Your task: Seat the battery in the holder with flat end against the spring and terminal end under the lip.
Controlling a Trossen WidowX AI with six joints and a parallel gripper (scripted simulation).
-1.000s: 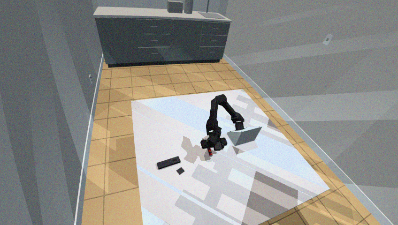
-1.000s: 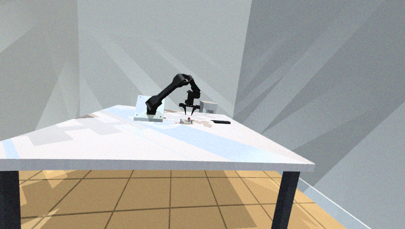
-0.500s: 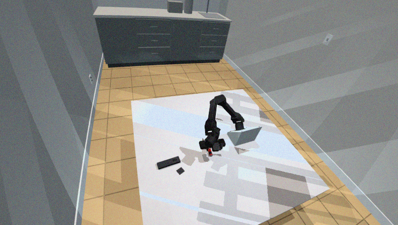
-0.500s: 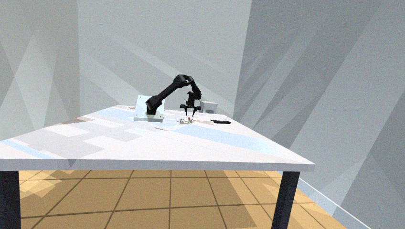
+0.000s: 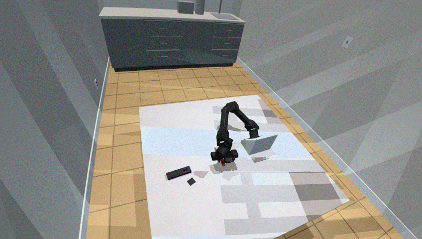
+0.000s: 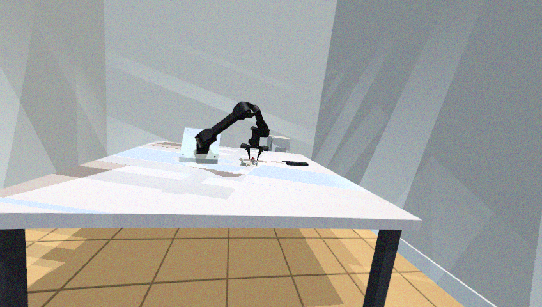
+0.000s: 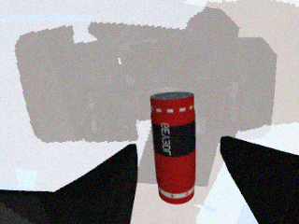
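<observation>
Right now the battery is right at my gripper tip. Round my gripper tip: flat black bar 320 mm ahead, 20 mm to the right; then small black square 260 mm ahead, 60 mm to the left, 10 mm below.
</observation>
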